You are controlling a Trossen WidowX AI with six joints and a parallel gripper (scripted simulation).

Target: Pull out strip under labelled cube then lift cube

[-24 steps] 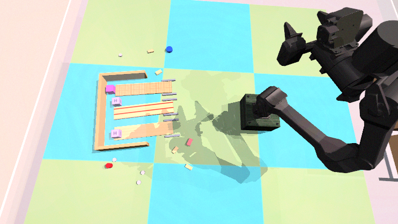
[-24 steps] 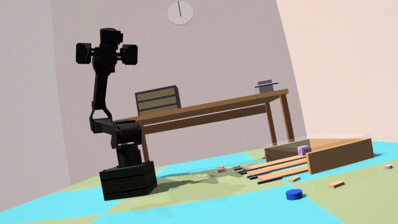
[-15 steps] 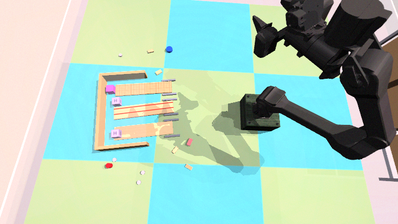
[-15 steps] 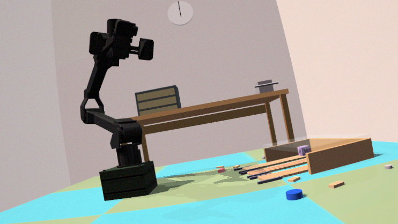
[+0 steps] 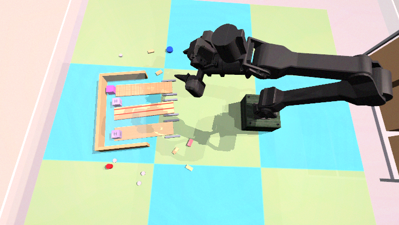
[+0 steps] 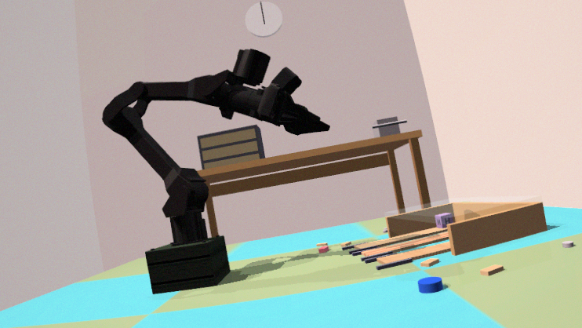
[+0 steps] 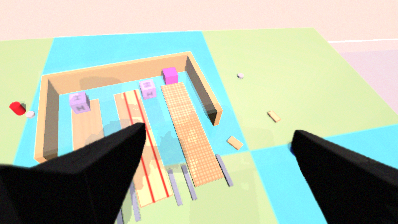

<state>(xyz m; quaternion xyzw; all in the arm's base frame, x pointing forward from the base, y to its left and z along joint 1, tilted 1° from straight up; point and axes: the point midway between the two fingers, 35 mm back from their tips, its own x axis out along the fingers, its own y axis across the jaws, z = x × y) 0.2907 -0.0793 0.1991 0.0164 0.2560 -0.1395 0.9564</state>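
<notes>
Now: gripper tip 40 mm past the pink block, 200 mm to the right of it and 260 mm above it. Round my gripper tip: tan block (20 mm ahead, 240 mm to the left, 270 mm below); blue disc (70 mm ahead, 240 mm to the right, 260 mm below); red disc (270 mm ahead, 300 mm to the left, 260 mm below).
</notes>
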